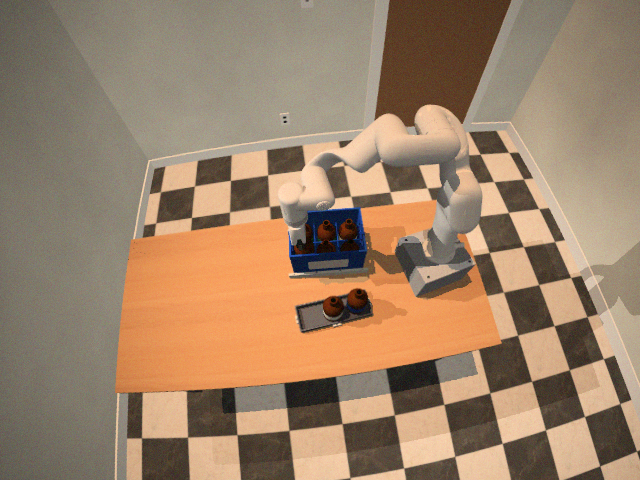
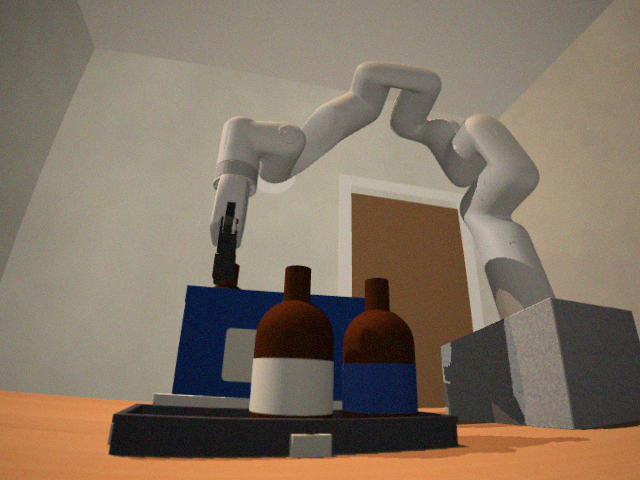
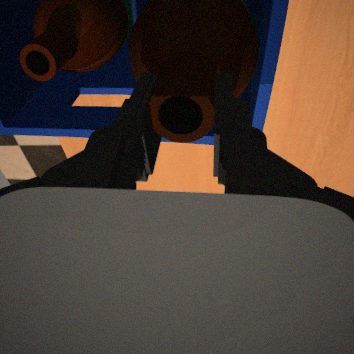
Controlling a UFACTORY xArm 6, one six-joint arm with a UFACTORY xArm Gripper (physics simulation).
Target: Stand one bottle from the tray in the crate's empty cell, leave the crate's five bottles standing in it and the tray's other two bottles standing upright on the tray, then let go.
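Places are measured from the arm's base along level axes (x up, y ahead, z left), in millimetres.
Pixels of known places: gripper, between the fingertips: (image 1: 300,242) (image 2: 222,282) (image 3: 187,98); arm's base, origin of its link: (image 1: 438,250) (image 2: 535,330).
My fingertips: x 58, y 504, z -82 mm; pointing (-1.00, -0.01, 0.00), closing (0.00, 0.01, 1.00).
Ahead of a thing's pixels: the offset from my fingertips to its top centre. "spot": to the spot under its first point. Level surfaces: height alone.
My gripper (image 1: 300,243) (image 2: 224,280) (image 3: 187,98) is shut on the neck of a brown bottle {dx +30, dy -9, dz +0 mm} (image 1: 303,249) (image 2: 236,277) (image 3: 195,50). The bottle is upright, its body down inside the front left cell of the blue crate {dx -19, dy -97, dz -43 mm} (image 1: 357,260) (image 2: 206,310) (image 3: 265,100). Its label and base are hidden, so I cannot tell whether it rests on the bottom. Other brown bottles {dx -31, dy -103, dz -85 mm} (image 1: 326,230) {dx -31, dy -188, dz -77 mm} (image 1: 348,229) {dx -31, dy -13, dz -97 mm} (image 3: 95,40) stand in the crate, some partly hidden. On the dark tray {dx -168, dy -84, dz +211 mm} (image 1: 310,316) (image 2: 206,436), a white-labelled bottle {dx -34, dy -82, dz +213 mm} (image 1: 333,308) (image 2: 293,387) and a blue-labelled bottle {dx -34, dy -172, dz +199 mm} (image 1: 357,299) (image 2: 378,387) stand upright.
The crate walls and dividers closely surround the held bottle. A pale strip {spot: dx -170, dy +25, dz +53 mm} (image 1: 299,275) (image 2: 201,399) lies along the crate's front, between crate and tray. The arm's grey base (image 1: 439,273) (image 2: 594,366) stands right of the crate on the wooden table {dx -194 mm} (image 1: 206,310).
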